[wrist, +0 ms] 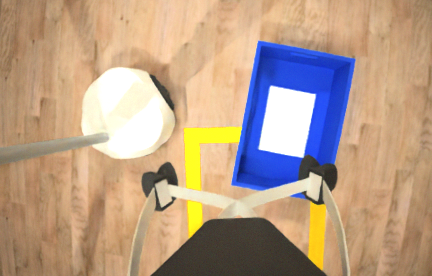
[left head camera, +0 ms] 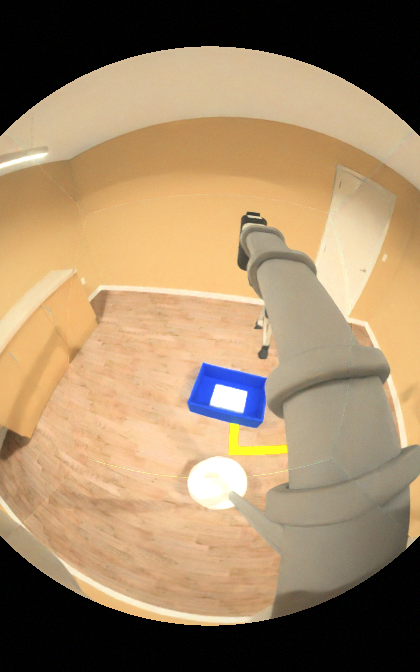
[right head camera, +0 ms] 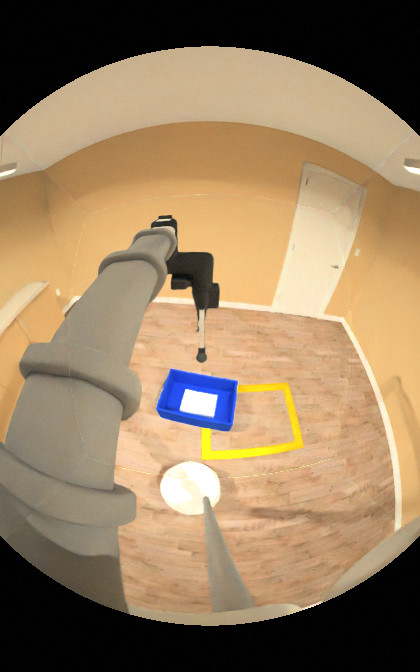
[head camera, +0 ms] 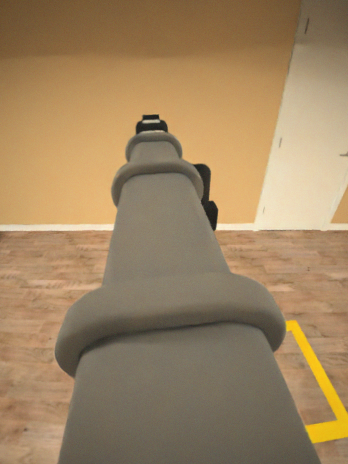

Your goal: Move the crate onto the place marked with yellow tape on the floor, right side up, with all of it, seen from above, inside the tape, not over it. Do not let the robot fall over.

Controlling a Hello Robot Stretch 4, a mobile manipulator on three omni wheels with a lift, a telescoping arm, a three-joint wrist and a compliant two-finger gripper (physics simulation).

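Places are measured from the robot's base along level axes (x ahead, y left, z up), in millimetres.
Where they show: gripper, fingertip midpoint: [wrist: 237,174].
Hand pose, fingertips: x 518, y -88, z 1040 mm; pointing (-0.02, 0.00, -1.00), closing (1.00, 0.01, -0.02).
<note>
Each offset is from my fingertips to the centre of the thing.
The blue crate @(dx +213, dy +13, dz -957 mm) [left head camera: 225,417] [right head camera: 195,423] [wrist: 342,100] is right side up on the floor with a flat white block @(dx +213, dy +12, dz -1022 mm) [left head camera: 228,398] [right head camera: 199,403] [wrist: 287,121] inside. It is turned slightly and covers the far left corner of the yellow tape outline [head camera: 320,375] [left head camera: 260,450] [right head camera: 294,415] [wrist: 193,175]; most of the crate is outside the outline. In the head view the arm hides the crate. My gripper [left head camera: 260,339] [right head camera: 200,342] [wrist: 237,174] is open and empty, points down, and hangs high above the floor. In the wrist view one fingertip overlaps the crate's end.
My white base [left head camera: 217,482] [right head camera: 190,487] [wrist: 127,112] stands near the outline's near left corner. The raised grey arm [head camera: 165,240] [left head camera: 310,310] [right head camera: 100,320] blocks much of the head views. Cabinets [left head camera: 45,350] stand at the left; a white door [head camera: 300,125] [left head camera: 355,240] [right head camera: 320,240] is at the back right.
</note>
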